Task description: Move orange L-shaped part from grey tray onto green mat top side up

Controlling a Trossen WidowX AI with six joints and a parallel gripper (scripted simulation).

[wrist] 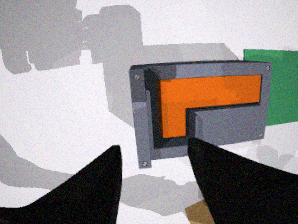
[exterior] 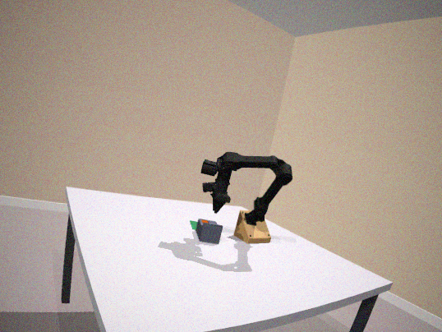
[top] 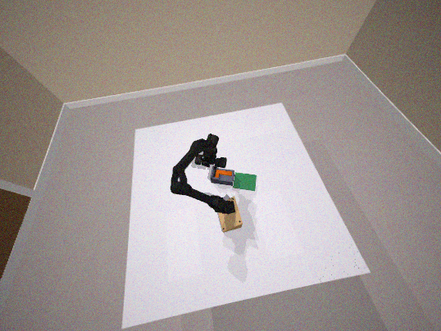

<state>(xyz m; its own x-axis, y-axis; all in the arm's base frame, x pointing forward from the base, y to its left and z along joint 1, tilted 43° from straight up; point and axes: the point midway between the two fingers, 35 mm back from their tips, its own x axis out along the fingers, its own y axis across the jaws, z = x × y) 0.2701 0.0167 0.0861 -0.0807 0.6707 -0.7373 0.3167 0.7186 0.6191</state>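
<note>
Right now my gripper tip is 2 cm past the orange L-shaped part, 5 cm to the left of it and 10 cm above it. The rest, counted from my gripper tip: green mat (7 cm behind, 21 cm to the right, 16 cm below).
</note>
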